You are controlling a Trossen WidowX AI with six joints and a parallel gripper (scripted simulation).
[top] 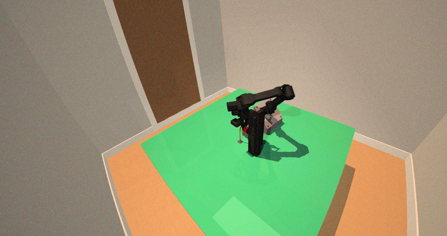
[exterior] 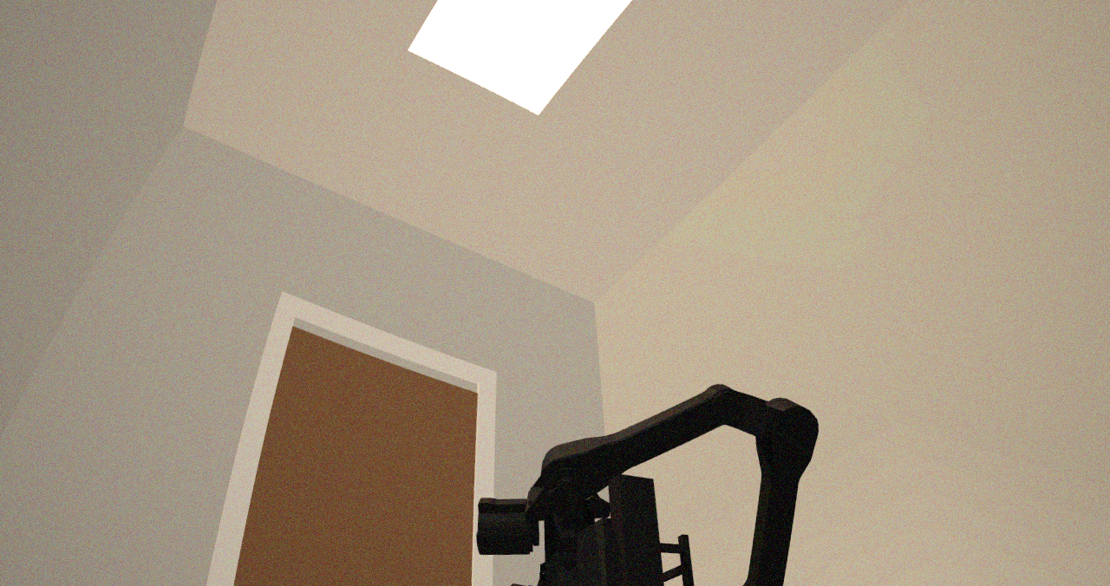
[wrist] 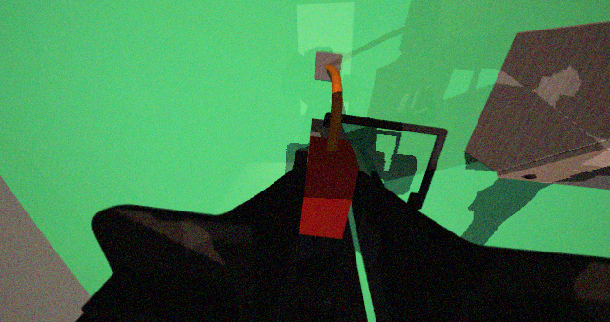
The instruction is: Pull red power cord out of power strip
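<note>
The red plug lies 30 mm to the left of my gripper tip. The rest, counted from my gripper tip: black post: 130 mm to the left, 10 mm behind, 10 mm above.
</note>
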